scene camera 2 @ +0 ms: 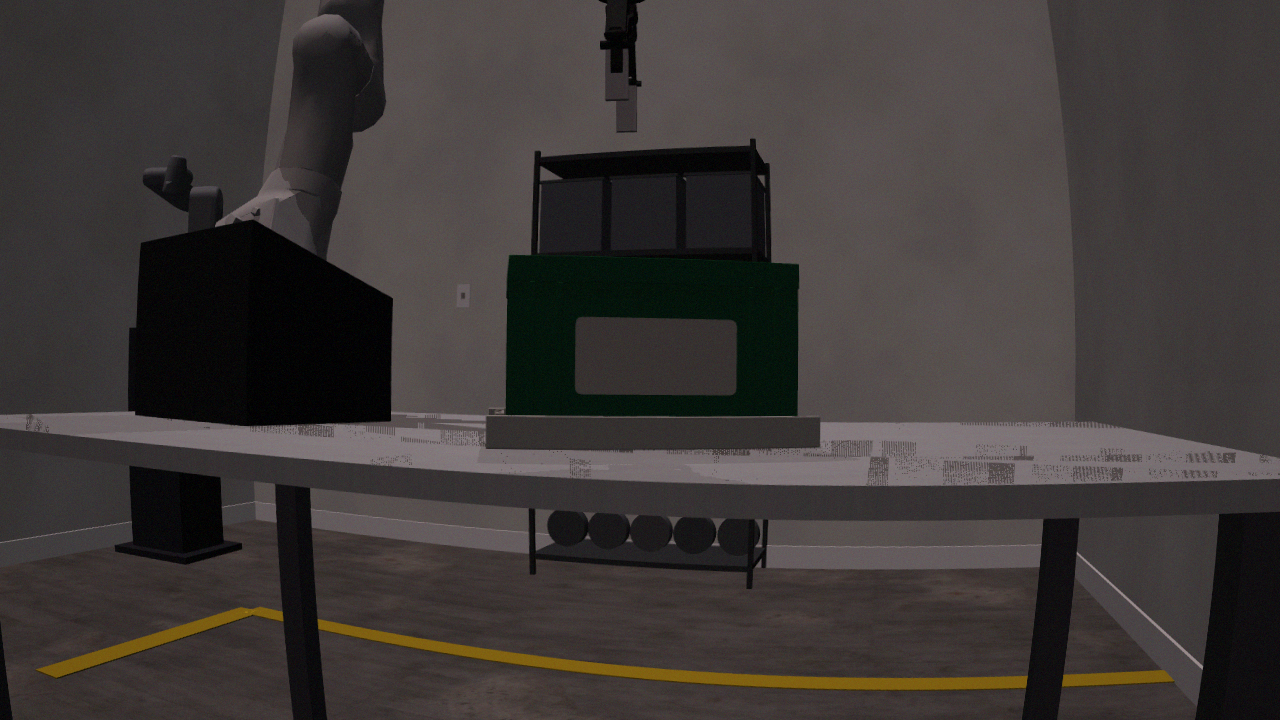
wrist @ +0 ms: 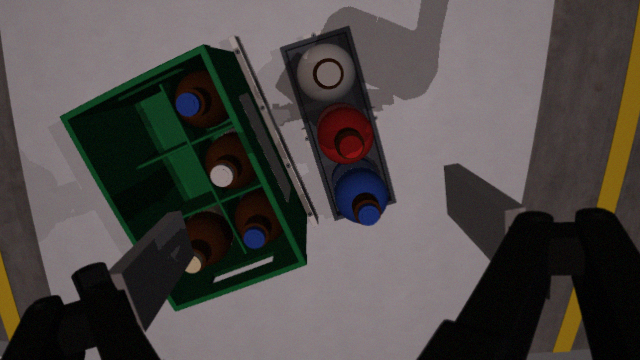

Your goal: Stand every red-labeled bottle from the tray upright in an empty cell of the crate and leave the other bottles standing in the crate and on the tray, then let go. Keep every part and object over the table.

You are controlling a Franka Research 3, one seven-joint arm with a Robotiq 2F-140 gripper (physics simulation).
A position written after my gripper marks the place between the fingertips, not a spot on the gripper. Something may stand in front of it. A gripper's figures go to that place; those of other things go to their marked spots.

Labels:
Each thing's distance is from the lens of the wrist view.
my gripper (wrist: 314,212): 0.19 m
red-labeled bottle (wrist: 345,135): 0.42 m
blue bottle (wrist: 361,196): 0.46 m
blue-labeled brown bottle (wrist: 197,100): 0.42 m
blue-labeled brown bottle (wrist: 255,219): 0.47 m

